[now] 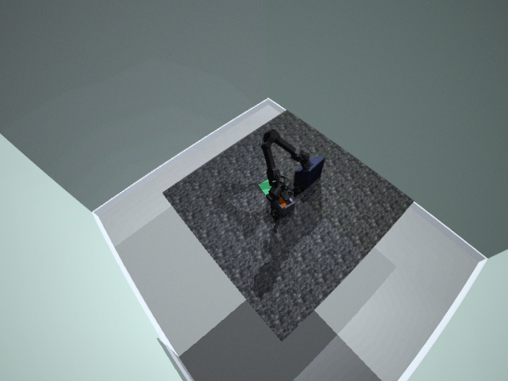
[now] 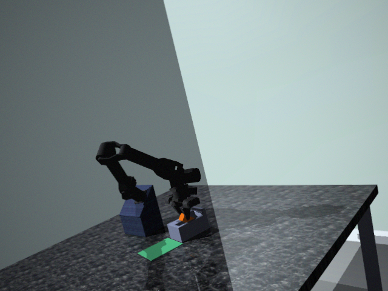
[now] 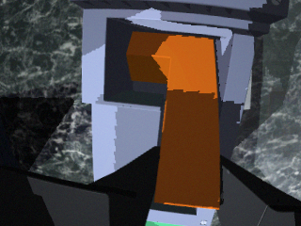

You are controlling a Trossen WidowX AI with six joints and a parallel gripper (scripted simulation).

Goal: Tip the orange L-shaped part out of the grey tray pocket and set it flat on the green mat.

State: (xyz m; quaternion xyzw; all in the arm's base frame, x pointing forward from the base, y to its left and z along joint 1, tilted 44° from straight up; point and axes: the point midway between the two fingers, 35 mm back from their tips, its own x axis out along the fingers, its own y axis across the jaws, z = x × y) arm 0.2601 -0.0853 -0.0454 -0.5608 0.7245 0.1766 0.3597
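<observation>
My gripper tip is now 130 mm to the left of the green mat, 80 mm above it and 60 mm past it. Round my gripper tip: orange l-shaped part (40 mm to the left, 30 mm below).
</observation>
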